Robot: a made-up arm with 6 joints.
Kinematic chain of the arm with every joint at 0, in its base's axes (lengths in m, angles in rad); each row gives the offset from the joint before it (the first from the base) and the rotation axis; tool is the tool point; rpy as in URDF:
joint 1: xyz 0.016 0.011 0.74 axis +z
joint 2: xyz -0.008 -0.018 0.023 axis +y
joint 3: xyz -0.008 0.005 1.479 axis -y
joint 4: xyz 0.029 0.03 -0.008 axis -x
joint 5: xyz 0.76 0 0.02 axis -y
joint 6: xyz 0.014 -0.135 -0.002 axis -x
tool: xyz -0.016 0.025 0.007 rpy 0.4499 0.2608 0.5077
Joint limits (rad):
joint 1: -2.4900..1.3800
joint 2: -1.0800..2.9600
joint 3: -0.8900..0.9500
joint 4: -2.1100..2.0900
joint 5: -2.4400..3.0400
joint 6: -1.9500..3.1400
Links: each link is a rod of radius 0.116 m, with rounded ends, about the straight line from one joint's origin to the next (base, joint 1, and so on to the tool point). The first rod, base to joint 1, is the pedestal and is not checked.
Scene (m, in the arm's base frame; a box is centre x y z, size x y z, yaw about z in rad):
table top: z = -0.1
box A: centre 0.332 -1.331 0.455 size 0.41 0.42 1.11 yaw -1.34
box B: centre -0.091 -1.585 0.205 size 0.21 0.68 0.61 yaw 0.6
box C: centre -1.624 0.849 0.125 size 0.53 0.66 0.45 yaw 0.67
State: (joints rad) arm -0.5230 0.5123 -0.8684 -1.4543 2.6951 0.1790
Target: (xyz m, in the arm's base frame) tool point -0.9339 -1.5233 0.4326
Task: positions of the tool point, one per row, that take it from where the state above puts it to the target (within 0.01 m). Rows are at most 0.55 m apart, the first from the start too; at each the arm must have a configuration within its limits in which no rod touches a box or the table.
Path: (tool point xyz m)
1: 0.5562 -0.4661 1.3824
2: 0.4372 -0.5193 1.5171
3: 0.3110 -0.5241 1.6606
4: 0.2558 -0.8999 1.5636
5: 0.0693 -1.2351 1.3801
6: -0.2245 -1.4740 1.1200
7: -0.5788 -1.5761 0.7978
8: -0.9339 -1.5233 0.4326

